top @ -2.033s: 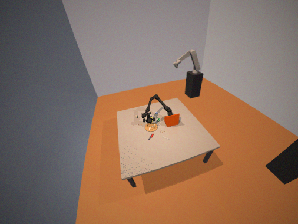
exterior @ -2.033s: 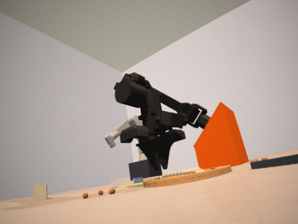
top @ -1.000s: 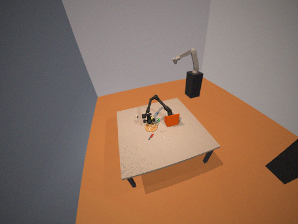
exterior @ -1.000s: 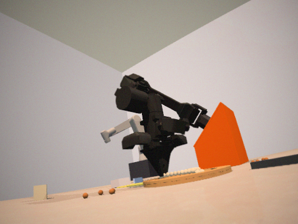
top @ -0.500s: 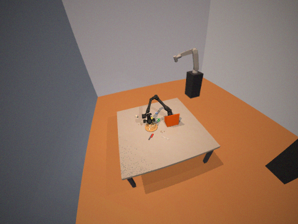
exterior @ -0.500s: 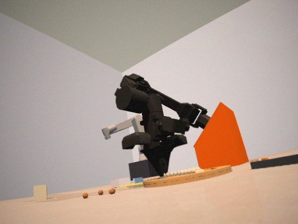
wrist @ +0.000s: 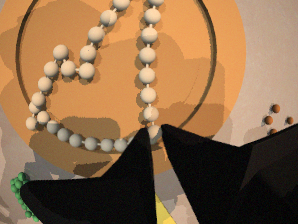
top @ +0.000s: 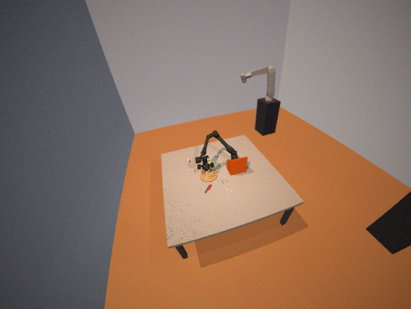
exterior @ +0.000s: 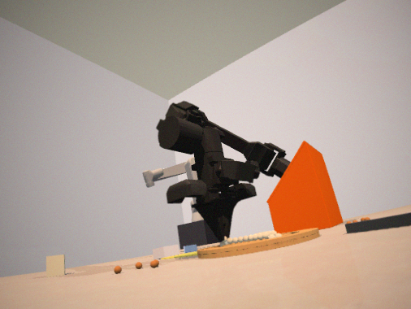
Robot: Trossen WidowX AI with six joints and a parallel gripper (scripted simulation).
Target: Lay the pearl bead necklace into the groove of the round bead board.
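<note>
The round wooden bead board lies 60 mm to the left of my gripper tip, 10 mm below it and 10 mm behind it. The rest, counted from my gripper tip: tan cube: 270 mm to the right, 160 mm ahead; then yellow flat piece: 110 mm to the right, 60 mm behind, 20 mm below; then red-handled tool: 240 mm to the left, 50 mm ahead, 10 mm below.
</note>
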